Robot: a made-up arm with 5 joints.
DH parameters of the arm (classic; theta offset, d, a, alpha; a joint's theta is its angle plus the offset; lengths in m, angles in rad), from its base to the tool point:
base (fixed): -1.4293 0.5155 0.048 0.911
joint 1: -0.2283 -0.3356 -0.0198 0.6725
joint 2: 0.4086 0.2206 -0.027 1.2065
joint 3: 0 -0.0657 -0.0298 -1.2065
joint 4: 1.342 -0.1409 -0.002 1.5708
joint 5: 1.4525 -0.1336 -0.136 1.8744
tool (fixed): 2.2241 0.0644 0 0
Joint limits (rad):
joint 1: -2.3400..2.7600
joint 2: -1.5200..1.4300
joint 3: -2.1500..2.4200
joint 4: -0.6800..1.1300
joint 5: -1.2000..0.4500
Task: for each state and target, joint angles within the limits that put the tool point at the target. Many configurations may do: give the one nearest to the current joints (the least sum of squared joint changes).
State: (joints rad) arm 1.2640 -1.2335 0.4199 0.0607 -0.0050
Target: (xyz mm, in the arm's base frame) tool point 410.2 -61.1 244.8
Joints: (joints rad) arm 1.0248 -1.3806 1.0780 0.4654 -0.3884
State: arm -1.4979 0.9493 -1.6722 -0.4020 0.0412
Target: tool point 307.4 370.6 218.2
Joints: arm -0.6630 1.4300 -1.0439 -0.6223 0.0919
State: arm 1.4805 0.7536 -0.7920 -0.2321 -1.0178
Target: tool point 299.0 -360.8 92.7
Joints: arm 1.6662 1.3048 -0.8686 -0.2768 -0.7122
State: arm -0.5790 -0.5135 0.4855 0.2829 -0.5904
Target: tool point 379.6 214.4 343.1
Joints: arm -0.2956 -0.1734 -0.0720 0.3137 -0.7254
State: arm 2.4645 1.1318 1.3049 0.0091 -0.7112
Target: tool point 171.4 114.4 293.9
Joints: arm 2.4477 1.1230 1.2024 0.1801 -1.1563
